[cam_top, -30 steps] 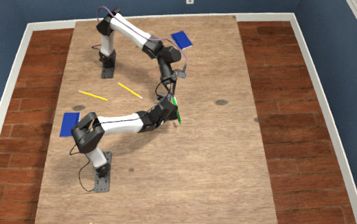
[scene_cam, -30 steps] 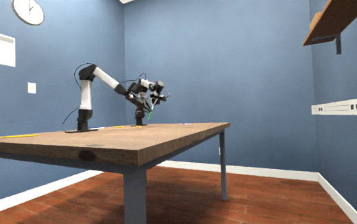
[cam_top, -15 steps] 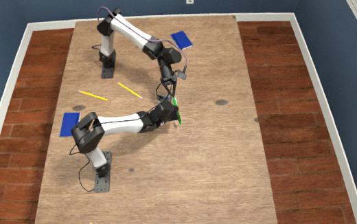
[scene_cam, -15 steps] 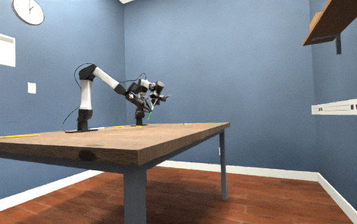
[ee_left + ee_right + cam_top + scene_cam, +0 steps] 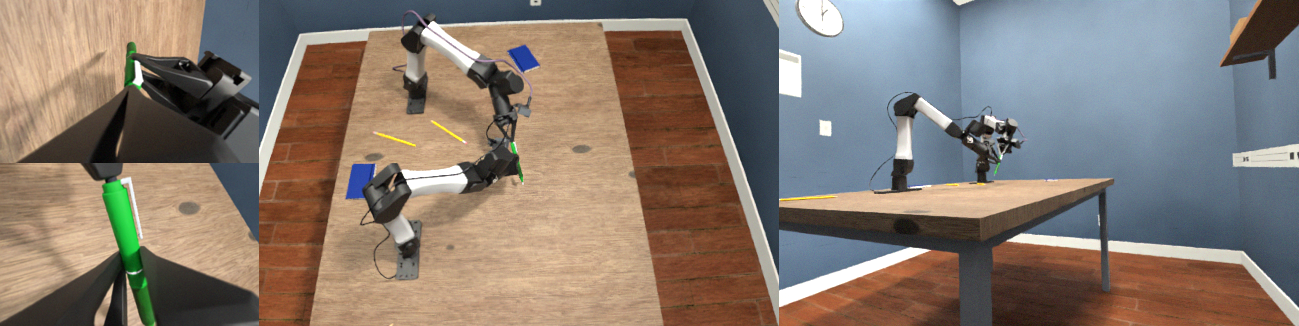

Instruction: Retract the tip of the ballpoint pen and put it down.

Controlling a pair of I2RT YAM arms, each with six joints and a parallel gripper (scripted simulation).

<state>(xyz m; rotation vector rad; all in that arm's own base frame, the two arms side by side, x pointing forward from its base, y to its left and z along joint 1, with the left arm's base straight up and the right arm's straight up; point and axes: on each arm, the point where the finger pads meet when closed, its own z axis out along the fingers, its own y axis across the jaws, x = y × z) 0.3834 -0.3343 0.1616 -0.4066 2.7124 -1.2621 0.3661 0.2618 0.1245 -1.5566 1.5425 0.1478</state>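
Note:
My right gripper is now 10 mm to the left of the green ballpoint pen, 10 mm short of it and 10 mm above it.

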